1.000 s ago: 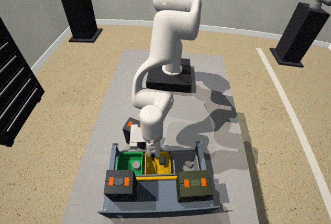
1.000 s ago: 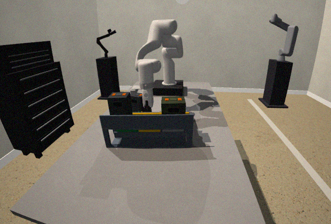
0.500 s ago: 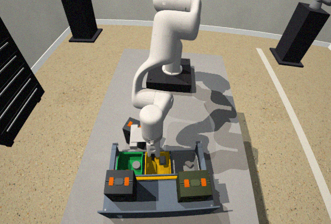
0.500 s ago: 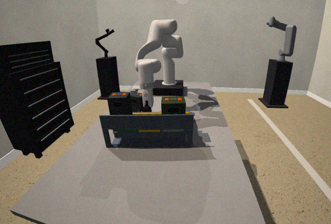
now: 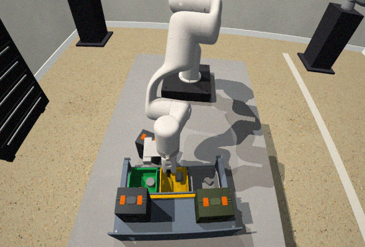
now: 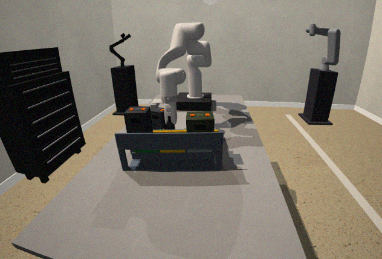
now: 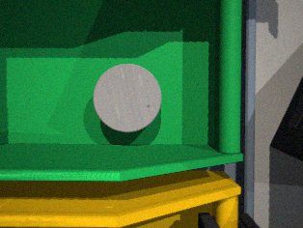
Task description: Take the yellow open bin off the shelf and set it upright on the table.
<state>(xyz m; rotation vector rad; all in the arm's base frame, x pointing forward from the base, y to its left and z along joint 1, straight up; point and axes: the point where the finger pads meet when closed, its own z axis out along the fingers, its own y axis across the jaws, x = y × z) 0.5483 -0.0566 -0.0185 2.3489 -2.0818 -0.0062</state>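
Right now my hand is 80 mm short of the yellow open bin and 30 mm to the right of it. The rest, counted from my hand: green bin 90 mm ahead, 80 mm to the right; grey shelf 100 mm ahead, 30 mm to the left, 20 mm above; yellow bar 130 mm ahead, 30 mm to the left, 60 mm above.
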